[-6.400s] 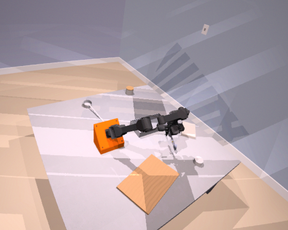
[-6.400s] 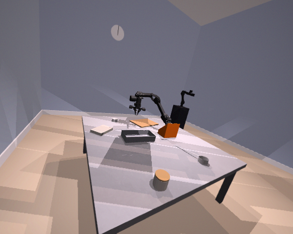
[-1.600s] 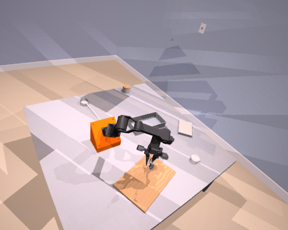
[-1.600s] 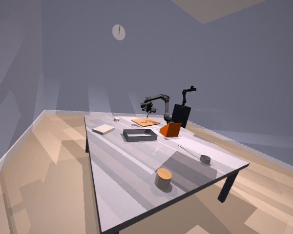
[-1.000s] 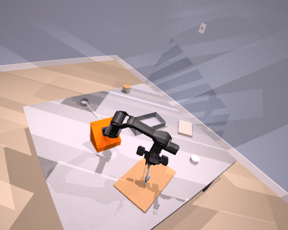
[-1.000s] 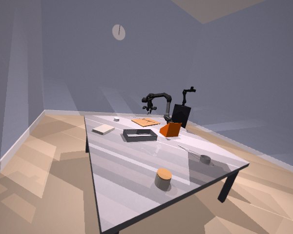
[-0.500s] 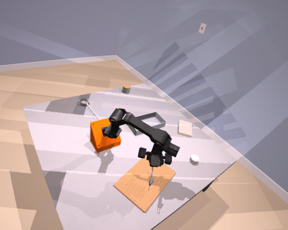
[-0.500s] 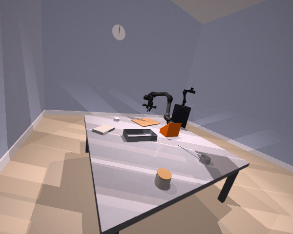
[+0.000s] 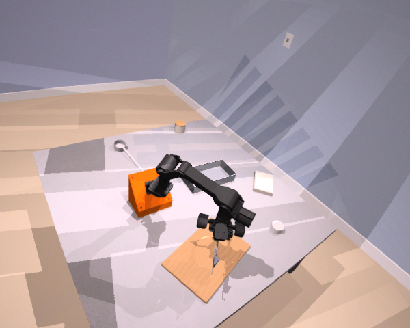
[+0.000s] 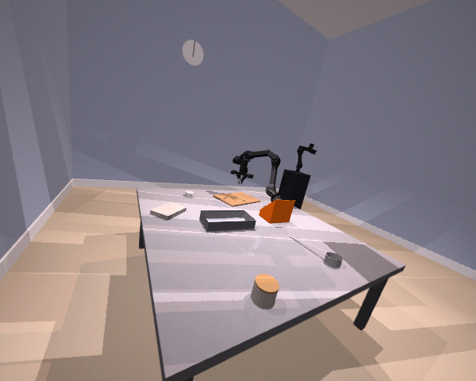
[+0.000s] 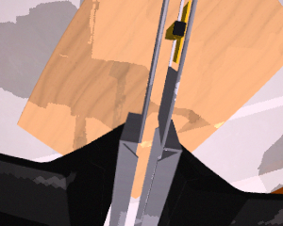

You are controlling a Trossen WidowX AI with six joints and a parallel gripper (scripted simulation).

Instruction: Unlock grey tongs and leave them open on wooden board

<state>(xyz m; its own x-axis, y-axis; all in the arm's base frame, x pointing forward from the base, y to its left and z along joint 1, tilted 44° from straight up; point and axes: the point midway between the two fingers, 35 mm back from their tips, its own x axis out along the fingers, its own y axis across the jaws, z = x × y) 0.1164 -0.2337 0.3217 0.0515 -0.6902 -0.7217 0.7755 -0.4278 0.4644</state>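
My gripper tip is 130 mm above the wooden board. The rest, counted from my gripper tip: white cylinder 410 mm ahead, 120 mm below, 20 mm to the right; roasting tin 450 mm to the left, 270 mm ahead, 110 mm below; beige block 590 mm ahead, 280 mm to the left, 130 mm below.
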